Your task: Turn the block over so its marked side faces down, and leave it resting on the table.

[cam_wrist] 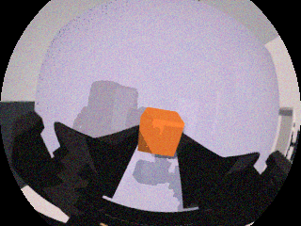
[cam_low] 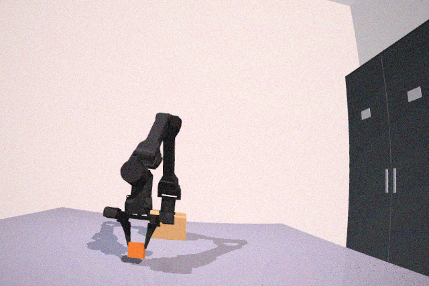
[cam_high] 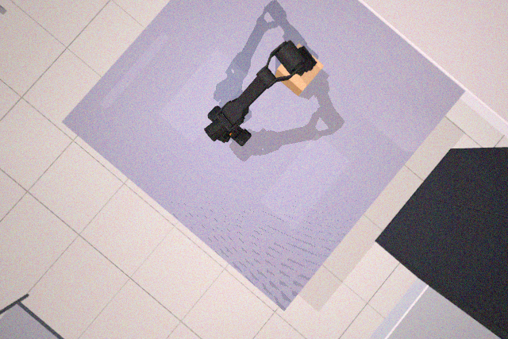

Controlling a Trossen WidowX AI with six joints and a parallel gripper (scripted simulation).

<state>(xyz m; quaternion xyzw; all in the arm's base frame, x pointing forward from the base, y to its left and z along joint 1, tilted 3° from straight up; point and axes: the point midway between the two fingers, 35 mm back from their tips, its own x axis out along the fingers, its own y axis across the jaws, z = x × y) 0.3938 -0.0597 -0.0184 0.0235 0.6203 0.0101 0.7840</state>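
Right now my gripper tip is 10 mm past the block and 10 mm above it.
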